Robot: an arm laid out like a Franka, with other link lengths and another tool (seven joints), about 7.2 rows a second.
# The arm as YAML. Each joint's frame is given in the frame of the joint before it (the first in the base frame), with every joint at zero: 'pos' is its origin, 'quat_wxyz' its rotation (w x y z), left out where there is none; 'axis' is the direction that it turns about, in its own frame. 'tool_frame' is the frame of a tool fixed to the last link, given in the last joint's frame.
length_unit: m
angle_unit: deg
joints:
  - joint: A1
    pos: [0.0, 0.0, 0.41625]
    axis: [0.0, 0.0, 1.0]
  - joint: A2
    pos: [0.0, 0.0, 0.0]
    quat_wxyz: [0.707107, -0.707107, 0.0, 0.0]
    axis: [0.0, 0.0, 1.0]
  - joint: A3
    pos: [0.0, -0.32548, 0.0]
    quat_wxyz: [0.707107, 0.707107, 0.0, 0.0]
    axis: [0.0, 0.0, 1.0]
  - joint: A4
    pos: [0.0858, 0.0, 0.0]
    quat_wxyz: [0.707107, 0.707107, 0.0, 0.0]
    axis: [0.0, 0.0, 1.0]
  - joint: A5
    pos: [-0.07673, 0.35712, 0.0]
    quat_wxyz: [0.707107, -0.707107, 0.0, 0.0]
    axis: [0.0, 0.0, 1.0]
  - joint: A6
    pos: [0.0, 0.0, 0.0]
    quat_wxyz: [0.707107, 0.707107, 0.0, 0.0]
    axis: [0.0, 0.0, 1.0]
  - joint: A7
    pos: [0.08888, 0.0, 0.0]
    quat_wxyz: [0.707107, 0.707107, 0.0, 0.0]
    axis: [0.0, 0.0, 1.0]
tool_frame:
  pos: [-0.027, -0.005, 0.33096]
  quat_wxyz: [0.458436, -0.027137, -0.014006, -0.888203]
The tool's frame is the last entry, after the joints.
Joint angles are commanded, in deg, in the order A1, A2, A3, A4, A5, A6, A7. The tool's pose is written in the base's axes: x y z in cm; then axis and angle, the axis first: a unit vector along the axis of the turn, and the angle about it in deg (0 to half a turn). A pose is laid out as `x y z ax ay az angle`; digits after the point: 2 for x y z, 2 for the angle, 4 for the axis.
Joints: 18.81 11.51 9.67 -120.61 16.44 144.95 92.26
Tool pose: 53.37 35.90 24.67 -0.9067 -0.4127 -0.0876 169.21
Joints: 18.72 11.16 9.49 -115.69 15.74 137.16 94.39
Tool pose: 53.17 36.48 27.20 -0.9099 -0.4099 -0.0646 168.19
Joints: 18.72 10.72 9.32 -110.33 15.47 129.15 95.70
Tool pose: 52.79 37.10 30.36 -0.9098 -0.4127 -0.0447 167.20
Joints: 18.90 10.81 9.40 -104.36 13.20 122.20 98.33
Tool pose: 53.02 37.41 33.57 -0.9094 -0.4146 -0.0328 168.05
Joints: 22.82 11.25 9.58 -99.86 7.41 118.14 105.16
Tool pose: 51.98 39.63 35.40 -0.9081 -0.4180 -0.0263 172.17
